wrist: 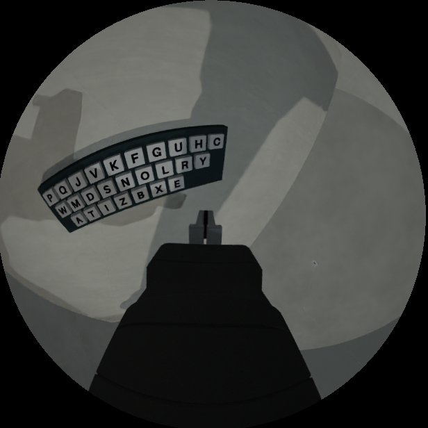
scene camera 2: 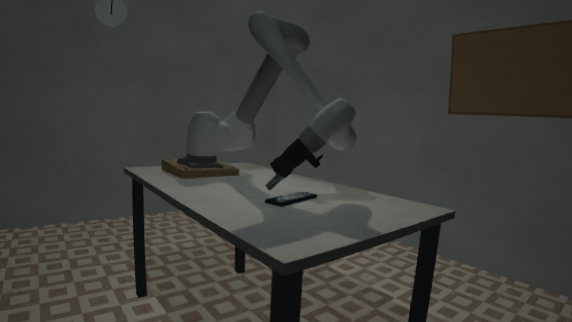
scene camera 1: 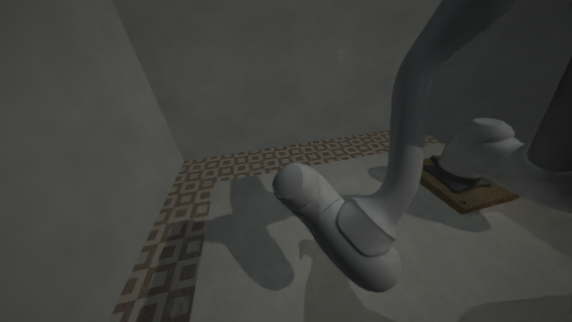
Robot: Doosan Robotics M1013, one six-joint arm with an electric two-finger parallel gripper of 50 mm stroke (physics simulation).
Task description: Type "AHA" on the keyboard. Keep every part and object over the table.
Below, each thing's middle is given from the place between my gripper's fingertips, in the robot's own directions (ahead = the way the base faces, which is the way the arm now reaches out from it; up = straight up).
Now: hand 40 mm short of the dark keyboard point(wrist: 133, 171), 80 mm to the right of it and 40 mm above it.
